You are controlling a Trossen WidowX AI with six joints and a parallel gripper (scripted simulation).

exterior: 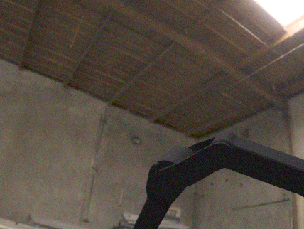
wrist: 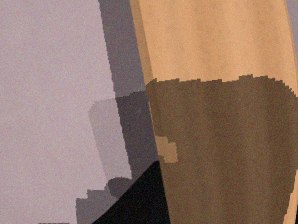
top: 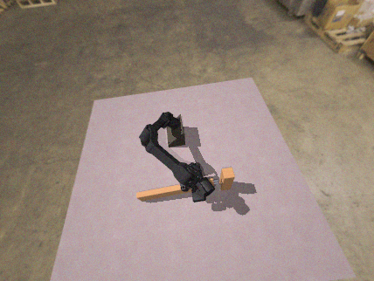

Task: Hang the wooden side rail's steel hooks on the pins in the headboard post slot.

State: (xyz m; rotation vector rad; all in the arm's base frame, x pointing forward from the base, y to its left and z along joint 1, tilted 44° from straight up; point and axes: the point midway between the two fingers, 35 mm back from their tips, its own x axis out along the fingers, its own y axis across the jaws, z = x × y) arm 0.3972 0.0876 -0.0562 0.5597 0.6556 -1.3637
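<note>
The headboard post lies 15 cm to the left of my gripper tip, 4 cm above it and 2 cm behind it.
</note>
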